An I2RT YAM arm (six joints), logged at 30 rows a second.
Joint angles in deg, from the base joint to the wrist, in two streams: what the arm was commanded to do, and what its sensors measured. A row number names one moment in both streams.
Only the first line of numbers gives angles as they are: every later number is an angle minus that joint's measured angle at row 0.
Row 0, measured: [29.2, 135.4, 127.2, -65.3, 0.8, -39.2]
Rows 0 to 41, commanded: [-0.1, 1.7, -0.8, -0.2, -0.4, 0.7]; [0.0, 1.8, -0.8, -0.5, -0.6, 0.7]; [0.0, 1.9, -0.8, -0.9, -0.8, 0.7]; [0.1, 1.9, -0.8, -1.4, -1.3, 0.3]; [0.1, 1.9, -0.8, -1.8, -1.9, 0.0]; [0.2, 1.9, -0.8, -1.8, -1.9, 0.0]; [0.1, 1.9, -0.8, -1.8, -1.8, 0.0]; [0.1, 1.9, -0.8, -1.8, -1.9, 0.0]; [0.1, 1.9, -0.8, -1.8, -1.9, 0.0]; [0.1, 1.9, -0.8, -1.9, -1.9, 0.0]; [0.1, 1.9, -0.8, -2.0, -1.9, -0.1]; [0.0, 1.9, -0.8, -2.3, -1.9, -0.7]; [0.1, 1.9, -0.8, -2.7, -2.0, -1.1]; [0.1, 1.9, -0.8, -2.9, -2.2, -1.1]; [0.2, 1.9, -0.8, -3.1, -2.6, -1.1]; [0.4, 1.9, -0.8, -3.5, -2.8, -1.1]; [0.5, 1.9, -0.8, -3.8, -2.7, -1.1]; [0.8, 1.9, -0.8, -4.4, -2.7, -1.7]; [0.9, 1.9, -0.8, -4.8, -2.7, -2.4]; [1.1, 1.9, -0.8, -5.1, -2.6, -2.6]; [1.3, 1.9, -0.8, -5.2, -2.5, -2.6]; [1.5, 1.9, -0.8, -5.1, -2.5, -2.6]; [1.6, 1.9, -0.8, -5.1, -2.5, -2.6]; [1.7, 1.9, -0.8, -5.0, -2.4, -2.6]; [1.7, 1.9, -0.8, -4.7, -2.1, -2.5]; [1.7, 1.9, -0.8, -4.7, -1.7, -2.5]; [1.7, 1.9, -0.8, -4.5, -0.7, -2.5]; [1.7, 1.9, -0.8, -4.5, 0.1, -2.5]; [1.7, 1.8, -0.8, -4.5, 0.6, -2.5]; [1.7, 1.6, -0.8, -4.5, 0.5, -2.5]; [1.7, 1.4, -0.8, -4.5, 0.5, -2.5]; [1.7, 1.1, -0.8, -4.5, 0.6, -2.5]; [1.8, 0.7, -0.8, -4.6, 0.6, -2.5]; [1.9, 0.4, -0.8, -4.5, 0.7, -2.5]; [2.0, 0.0, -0.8, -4.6, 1.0, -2.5]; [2.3, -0.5, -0.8, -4.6, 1.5, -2.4]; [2.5, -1.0, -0.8, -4.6, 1.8, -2.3]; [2.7, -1.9, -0.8, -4.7, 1.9, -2.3]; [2.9, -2.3, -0.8, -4.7, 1.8, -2.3]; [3.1, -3.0, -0.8, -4.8, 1.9, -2.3]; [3.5, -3.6, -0.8, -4.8, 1.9, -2.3]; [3.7, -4.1, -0.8, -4.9, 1.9, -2.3]
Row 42, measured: [2.2, 0.5, -0.1, -4.8, 1.2, -2.2]
